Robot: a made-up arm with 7 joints. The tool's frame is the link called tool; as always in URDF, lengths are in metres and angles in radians.
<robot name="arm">
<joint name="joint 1" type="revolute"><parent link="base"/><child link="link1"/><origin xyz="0 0 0.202" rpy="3.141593 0 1.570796"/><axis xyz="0 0 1"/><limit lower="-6.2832" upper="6.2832" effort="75" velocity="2.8"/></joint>
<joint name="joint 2" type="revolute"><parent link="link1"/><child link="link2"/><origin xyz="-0.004 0 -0.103" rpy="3.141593 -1.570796 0"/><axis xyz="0 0 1"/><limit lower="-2.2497" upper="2.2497" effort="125" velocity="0.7"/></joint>
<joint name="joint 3" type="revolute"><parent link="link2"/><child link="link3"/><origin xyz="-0.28 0 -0.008" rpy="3.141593 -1.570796 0"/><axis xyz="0 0 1"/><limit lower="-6.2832" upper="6.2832" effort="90" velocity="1.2"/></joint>
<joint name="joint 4" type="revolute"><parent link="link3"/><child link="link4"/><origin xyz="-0.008 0 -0.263" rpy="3.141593 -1.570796 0"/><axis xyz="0 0 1"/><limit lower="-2.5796" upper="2.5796" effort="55" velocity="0.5"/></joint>
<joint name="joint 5" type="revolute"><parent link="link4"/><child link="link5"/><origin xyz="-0.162 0 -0.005" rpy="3.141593 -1.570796 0"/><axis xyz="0 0 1"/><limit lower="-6.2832" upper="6.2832" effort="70" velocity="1.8"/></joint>
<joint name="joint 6" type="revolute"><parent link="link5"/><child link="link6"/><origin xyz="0 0 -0.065" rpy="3.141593 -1.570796 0"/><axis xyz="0 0 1"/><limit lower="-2.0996" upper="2.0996" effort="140" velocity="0.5"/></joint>
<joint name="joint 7" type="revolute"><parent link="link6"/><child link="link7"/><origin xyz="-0.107 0 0" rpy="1.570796 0 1.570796"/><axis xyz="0 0 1"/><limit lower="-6.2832" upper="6.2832" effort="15" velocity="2.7"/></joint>
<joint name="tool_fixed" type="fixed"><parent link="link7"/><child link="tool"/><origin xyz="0 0 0" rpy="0 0 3.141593"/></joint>
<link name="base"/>
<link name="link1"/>
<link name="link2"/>
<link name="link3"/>
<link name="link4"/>
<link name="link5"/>
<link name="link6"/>
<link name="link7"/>
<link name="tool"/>
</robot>
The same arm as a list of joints. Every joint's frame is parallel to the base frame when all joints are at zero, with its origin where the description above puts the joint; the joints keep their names.
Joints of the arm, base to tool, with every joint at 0 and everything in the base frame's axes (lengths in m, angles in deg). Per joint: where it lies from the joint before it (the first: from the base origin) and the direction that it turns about. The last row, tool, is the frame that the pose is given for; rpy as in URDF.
joint 1: axis -z xyz 0 0 0.202
joint 2: axis +y xyz 0 -0.004 0.103
joint 3: axis -z xyz 0 -0.008 0.28
joint 4: axis +y xyz 0 -0.008 0.263
joint 5: axis -z xyz 0 -0.005 0.162
joint 6: axis +y xyz 0 0 0.065
joint 7: axis -z xyz 0 0 0.107
tool: xyz 0 0 0 rpy -180 0 0
Joint limits (deg, base to tool): -360..360 -128.9..128.9 -360..360 -147.8..147.8 -360..360 -120.3..120.3 -360..360

